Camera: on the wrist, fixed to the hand. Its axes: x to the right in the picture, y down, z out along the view.
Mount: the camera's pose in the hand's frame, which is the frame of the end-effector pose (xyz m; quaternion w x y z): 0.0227 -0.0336 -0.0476 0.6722 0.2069 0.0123 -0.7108
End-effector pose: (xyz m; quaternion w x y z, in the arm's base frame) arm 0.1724 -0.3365 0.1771 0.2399 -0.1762 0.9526 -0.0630
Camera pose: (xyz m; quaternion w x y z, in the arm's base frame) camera 0.1412 -0.3744 0.2158 0.1412 -0.7451 0.5050 -0.4121
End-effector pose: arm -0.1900 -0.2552 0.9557 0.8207 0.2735 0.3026 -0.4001
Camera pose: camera -0.2196 -0.2513 0.9007 0.2070 0.1435 0.3251 -0.9115
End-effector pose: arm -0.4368 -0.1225 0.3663 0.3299 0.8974 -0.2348 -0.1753
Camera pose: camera -0.3854 -0.0878 0.3743 0.0856 -0.8405 -0.4478 0.2927
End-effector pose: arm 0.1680 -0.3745 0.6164 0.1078 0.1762 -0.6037 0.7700
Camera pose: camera 0.1532 -0.3212 0.6455 0.5907 0.5604 -0.1199 0.5680
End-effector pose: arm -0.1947 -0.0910 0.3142 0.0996 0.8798 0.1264 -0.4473
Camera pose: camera -0.1560 -0.0424 0.3213 0.4346 -0.5276 -0.6190 0.3868
